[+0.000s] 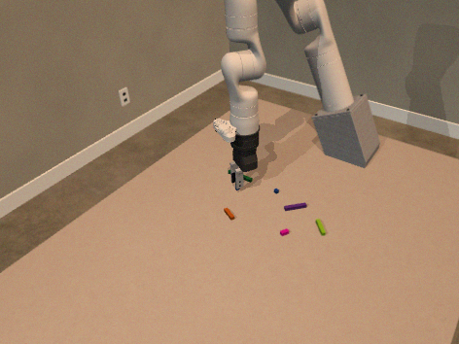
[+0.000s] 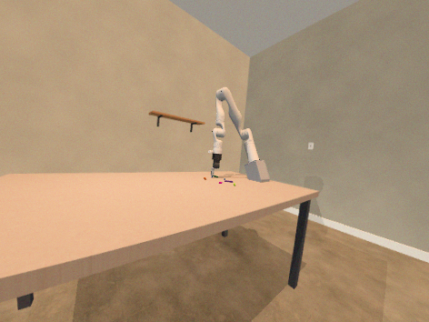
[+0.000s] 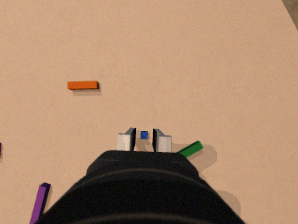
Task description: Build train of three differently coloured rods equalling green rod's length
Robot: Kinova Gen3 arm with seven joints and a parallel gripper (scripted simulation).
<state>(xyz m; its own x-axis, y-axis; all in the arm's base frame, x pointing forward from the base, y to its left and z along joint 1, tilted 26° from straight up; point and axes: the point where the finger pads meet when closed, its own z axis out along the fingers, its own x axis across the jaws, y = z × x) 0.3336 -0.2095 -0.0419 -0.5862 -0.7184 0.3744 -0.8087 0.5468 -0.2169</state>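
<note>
Now: the green rod 5 cm behind my hand, 3 cm below it and 2 cm to the right of it. Also, from my hand: orange rod: 10 cm ahead, 3 cm to the left, 3 cm below; magenta rod: 19 cm to the left, 10 cm ahead, 3 cm below; purple rod: 18 cm to the left, 3 cm below.
</note>
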